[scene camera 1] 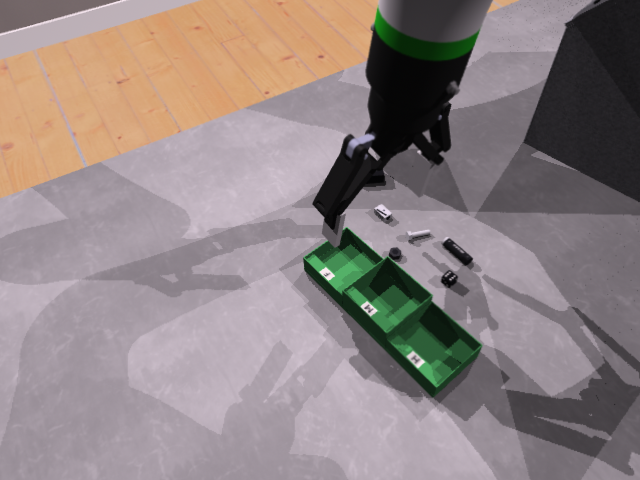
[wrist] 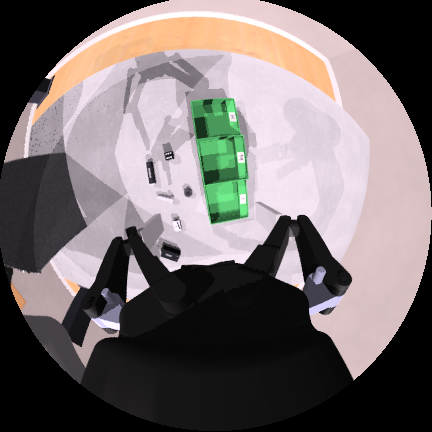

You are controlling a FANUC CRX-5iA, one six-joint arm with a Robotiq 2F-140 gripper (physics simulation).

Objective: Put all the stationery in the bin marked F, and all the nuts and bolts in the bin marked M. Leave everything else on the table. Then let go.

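Frame: origin at the arm's base, x ahead, y left, z up, level; metres.
Seen in the pictures: gripper, fingertip midpoint: [scene camera 1: 374, 213] [wrist: 207, 216].
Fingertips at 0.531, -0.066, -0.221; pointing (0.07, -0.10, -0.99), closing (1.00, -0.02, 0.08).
Observation:
A point is followed by its place in that frame, as x, y, z.
My gripper [scene camera 1: 379, 204] @(0.531, -0.066, -0.221) [wrist: 207, 216] @(0.531, -0.066, -0.221) is open and empty above the table, one finger over the F bin's outer end. A silver sharpener [scene camera 1: 383, 211] @(0.462, -0.115, -0.313) [wrist: 177, 224] @(0.464, -0.114, -0.313) lies on the table below the span between the fingers. A pale bolt [scene camera 1: 419, 234] @(0.450, -0.049, -0.317) [wrist: 165, 196] @(0.452, -0.048, -0.317) lies on its side, and a dark nut [scene camera 1: 394, 253] @(0.503, -0.047, -0.317) [wrist: 188, 191] @(0.502, -0.046, -0.316) sits near the bins. The green bin F [scene camera 1: 323, 281] @(0.618, -0.070, -0.304) [wrist: 243, 210] @(0.610, -0.100, -0.297) joins bin M [scene camera 1: 364, 320] @(0.616, 0.013, -0.300) [wrist: 242, 170] @(0.609, -0.015, -0.283), then bin H [scene camera 1: 410, 367] @(0.614, 0.096, -0.305) [wrist: 233, 107] @(0.611, 0.115, -0.296). I see no items in them.
A black cylinder [scene camera 1: 457, 251] @(0.434, 0.011, -0.312) [wrist: 151, 172] @(0.434, 0.008, -0.312) and a black die [scene camera 1: 449, 278] @(0.478, 0.036, -0.309) [wrist: 169, 155] @(0.477, 0.033, -0.309) lie beyond the bolt. A black box [scene camera 1: 376, 178] @(0.422, -0.175, -0.314) [wrist: 170, 251] @(0.429, -0.181, -0.308) lies past the sharpener, partly hidden in the scene view. A large dark block [scene camera 1: 589, 113] @(0.161, -0.002, -0.220) [wrist: 40, 210] @(0.158, 0.023, -0.191) stands at the side.

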